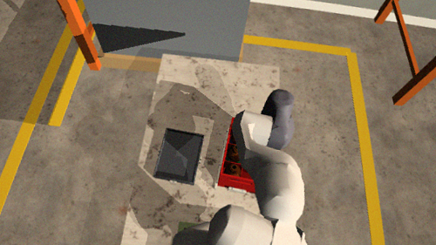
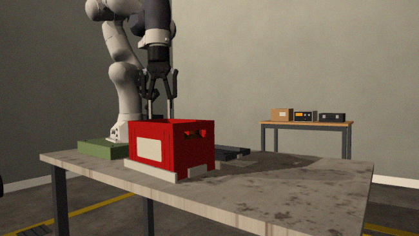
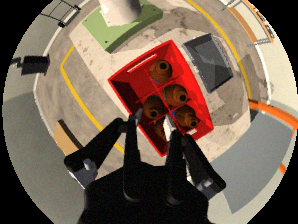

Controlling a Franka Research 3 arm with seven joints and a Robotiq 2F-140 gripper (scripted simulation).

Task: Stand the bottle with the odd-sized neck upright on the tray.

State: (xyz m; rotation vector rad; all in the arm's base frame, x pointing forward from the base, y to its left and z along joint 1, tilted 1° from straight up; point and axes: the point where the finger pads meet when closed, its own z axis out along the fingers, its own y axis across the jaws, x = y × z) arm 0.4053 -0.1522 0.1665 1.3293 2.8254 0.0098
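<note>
Right now my hand is 130 mm above the brown bottle. The rest, counted from my hand: dark tray: 10 mm behind, 340 mm to the left, 200 mm below; then red crate: 40 mm to the left, 130 mm below.
</note>
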